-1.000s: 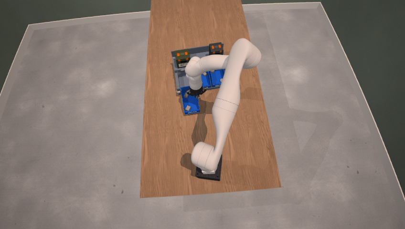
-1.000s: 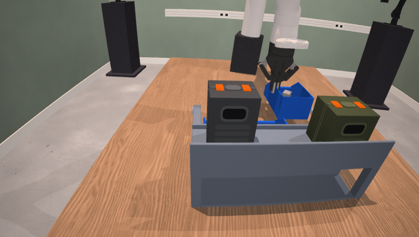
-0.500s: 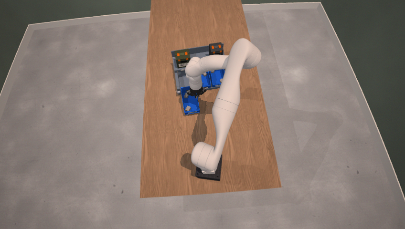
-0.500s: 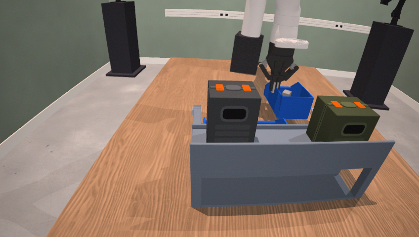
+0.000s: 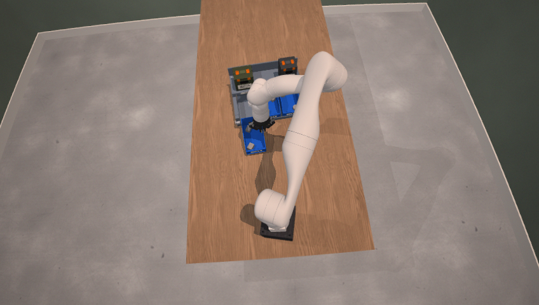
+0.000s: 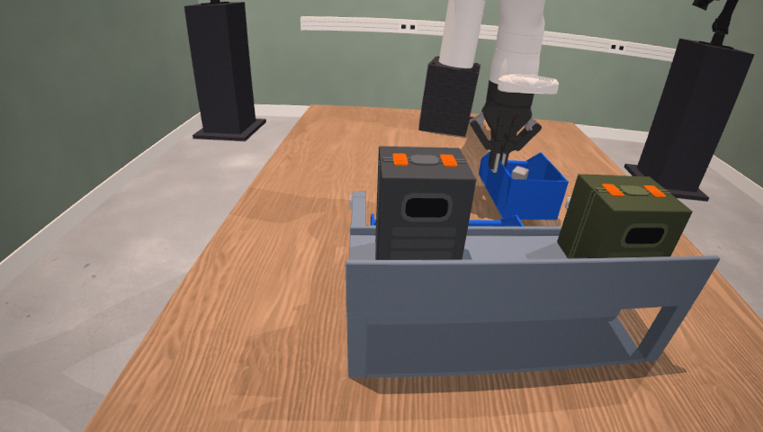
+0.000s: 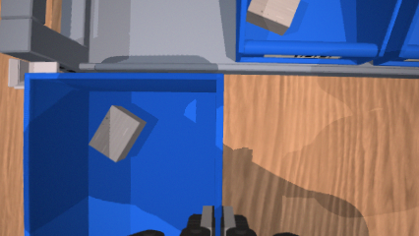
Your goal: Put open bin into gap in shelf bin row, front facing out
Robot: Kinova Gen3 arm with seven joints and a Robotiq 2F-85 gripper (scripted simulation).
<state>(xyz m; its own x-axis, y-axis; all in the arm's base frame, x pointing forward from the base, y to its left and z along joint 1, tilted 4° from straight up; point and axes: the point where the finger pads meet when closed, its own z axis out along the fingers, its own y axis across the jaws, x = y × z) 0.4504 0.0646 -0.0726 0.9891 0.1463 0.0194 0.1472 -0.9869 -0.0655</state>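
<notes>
Now: the grey part 40 mm ahead of my hand, 80 mm to the left of it and 60 mm below it. Also, from my hand: grey shelf (230 mm ahead, 30 mm to the right, 30 mm below).
</notes>
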